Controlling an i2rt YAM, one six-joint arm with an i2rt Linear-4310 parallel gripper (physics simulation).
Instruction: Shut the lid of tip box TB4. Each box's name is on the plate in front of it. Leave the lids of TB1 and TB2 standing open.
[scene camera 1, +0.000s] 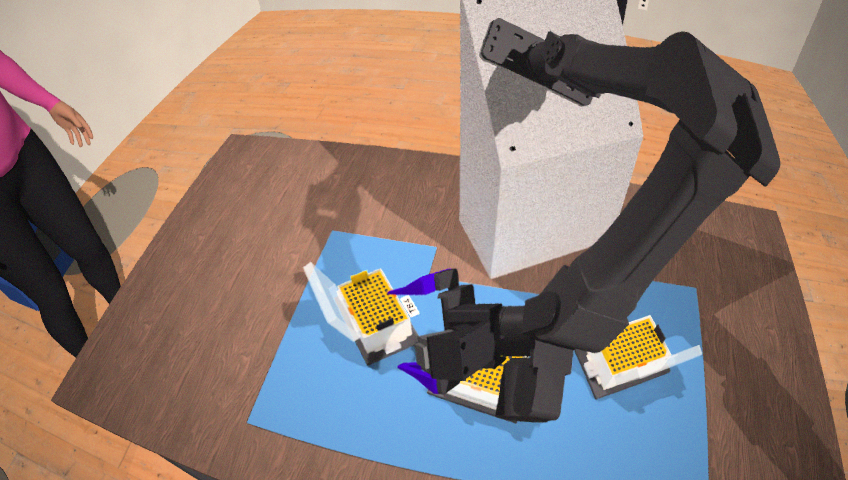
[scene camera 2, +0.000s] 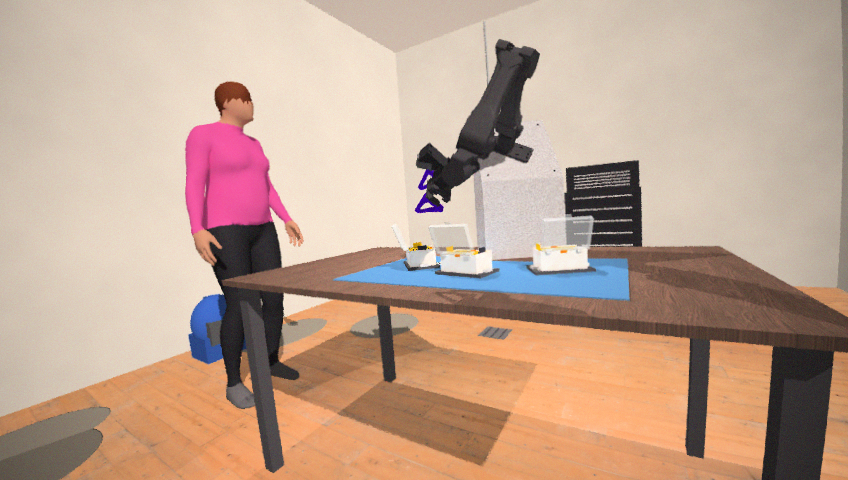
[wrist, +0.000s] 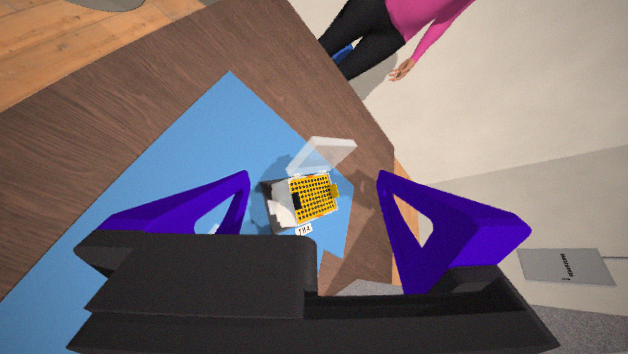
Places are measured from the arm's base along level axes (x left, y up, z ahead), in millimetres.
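Pixels of known places: gripper, between the fingertips: (scene camera 1: 395, 329) (scene camera 2: 417, 199) (wrist: 313, 177); arm's base, origin of its link: (scene camera 1: 542, 62) (scene camera 2: 504, 147).
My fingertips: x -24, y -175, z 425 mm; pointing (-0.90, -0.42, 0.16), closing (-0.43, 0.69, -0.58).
Observation:
Ahead of a thing's pixels: the offset from my fingertips to its top centre. "*": to the spot under its first point. Level surfaces: height alone.
Tip box TB4 @(dy -145, dx -126, dz -106 mm) (scene camera 1: 371, 302) (scene camera 2: 421, 258) (wrist: 315, 200) is white with a yellow perforated rack. Its name plate @(* dy -218, dx -87, dz -163 mm) (scene camera 1: 410, 305) (wrist: 303, 229) is readable. Its translucent lid @(dy -66, dx -163, dz -51 mm) (scene camera 1: 324, 300) (scene camera 2: 399, 237) (wrist: 325, 154) stands open, leaning outward. My gripper (scene camera 1: 394, 328) (scene camera 2: 417, 199) (wrist: 313, 177) is open and empty, with purple fingers wide apart, well above the boxes. In the wrist view TB4 lies between and beyond the fingers. The middle box @(dy -154, dx +96, dz -94 mm) (scene camera 1: 486, 379) (scene camera 2: 467, 262) is partly hidden by the gripper; its lid @(* dy -106, dx +114, dz -4 mm) (scene camera 2: 450, 236) is open. The right box @(dy -154, dx +301, dz -233 mm) (scene camera 1: 635, 352) (scene camera 2: 560, 259) has its lid @(dy -66, dx +354, dz -175 mm) (scene camera 1: 684, 356) (scene camera 2: 577, 230) open. Neither name is readable.
The boxes stand on a blue mat @(dy -220 mm) (scene camera 1: 333, 404) (scene camera 2: 606, 285) (wrist: 200, 130) on a brown wooden table @(dy -223 mm) (scene camera 1: 178, 249) (scene camera 2: 702, 285) (wrist: 150, 85). A tall speckled pedestal (scene camera 1: 553, 196) (scene camera 2: 517, 217) stands behind them. A person in pink (scene camera 1: 14, 139) (scene camera 2: 232, 178) stands beyond the table's left edge.

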